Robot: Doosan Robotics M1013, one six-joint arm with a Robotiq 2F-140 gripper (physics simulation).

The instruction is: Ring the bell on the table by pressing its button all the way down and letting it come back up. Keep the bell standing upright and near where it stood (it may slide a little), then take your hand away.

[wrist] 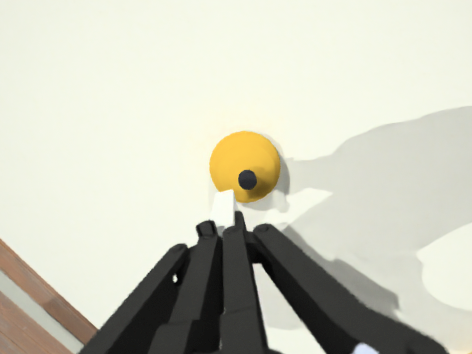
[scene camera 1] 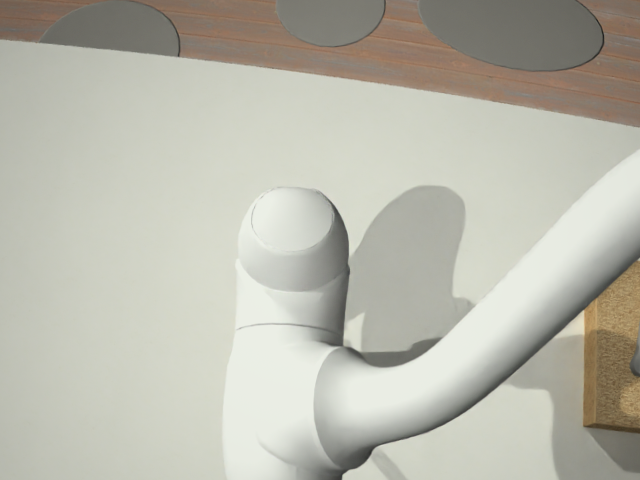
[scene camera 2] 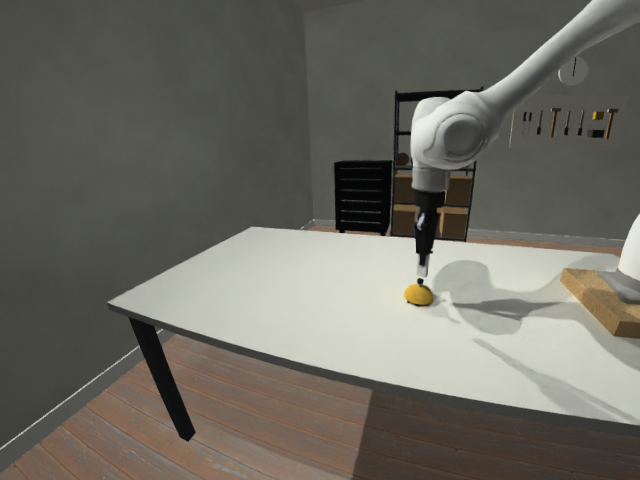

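The bell, a yellow dome, stands upright on the white table. Its black button sticks up from the top. My gripper is shut and empty, pointing down. In scene camera 2 its pale fingertips are just above the button, with a very small gap showing. In the wrist view the tips overlap the dome's near edge, to the lower left of the button, and do not cover it. In scene camera 1 the arm hides the gripper, and the bell does not show.
The arm reaches in from the right. Its base stands on a wood-edged board at the table's right. A black drawer cabinet and a shelf rack stand beyond the table.
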